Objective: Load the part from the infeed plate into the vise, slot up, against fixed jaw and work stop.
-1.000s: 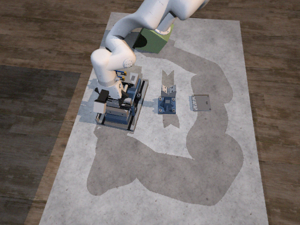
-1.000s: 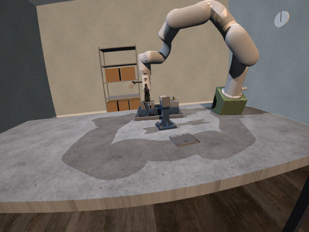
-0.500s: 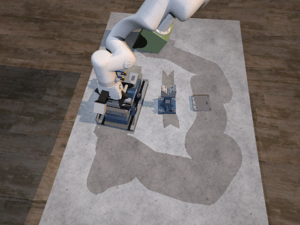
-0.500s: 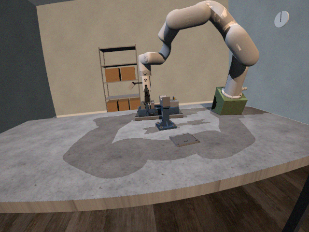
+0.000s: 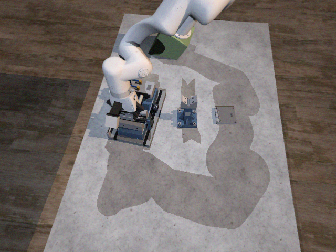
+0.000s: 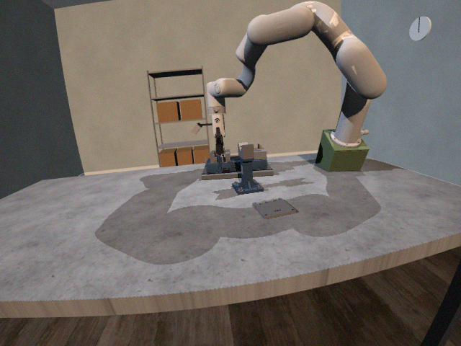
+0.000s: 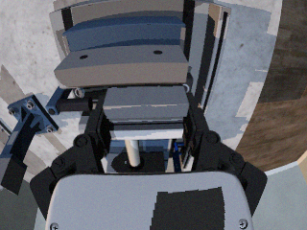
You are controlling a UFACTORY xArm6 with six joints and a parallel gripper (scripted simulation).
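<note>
Right now my hand is right at the part. Round my hand: fixed jaw (3 cm ahead, 2 cm to the left, 3 cm below); then air cylinder rod (8 cm behind, 3 cm to the left, 3 cm below); then blue vise body (6 cm behind, 3 cm to the left, 7 cm below).
</note>
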